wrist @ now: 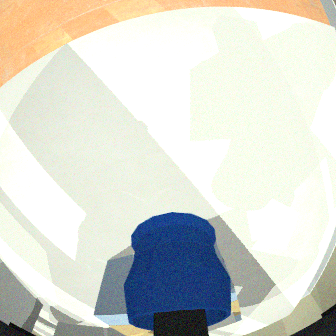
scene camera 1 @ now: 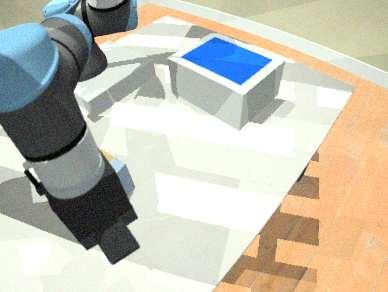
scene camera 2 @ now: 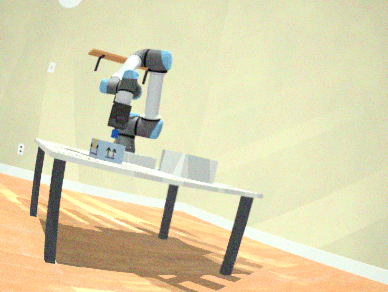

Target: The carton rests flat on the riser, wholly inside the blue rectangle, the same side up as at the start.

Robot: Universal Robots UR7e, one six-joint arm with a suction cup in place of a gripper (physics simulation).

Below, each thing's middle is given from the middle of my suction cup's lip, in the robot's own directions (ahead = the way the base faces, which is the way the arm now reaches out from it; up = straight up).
Labels:
The carton (wrist: 110, 305) is 16 cm behind my suction cup and 8 cm below it. From my suction cup the other things lie so: grey riser (scene camera 2: 181, 165) 46 cm to the left, 25 cm behind, 6 cm below.

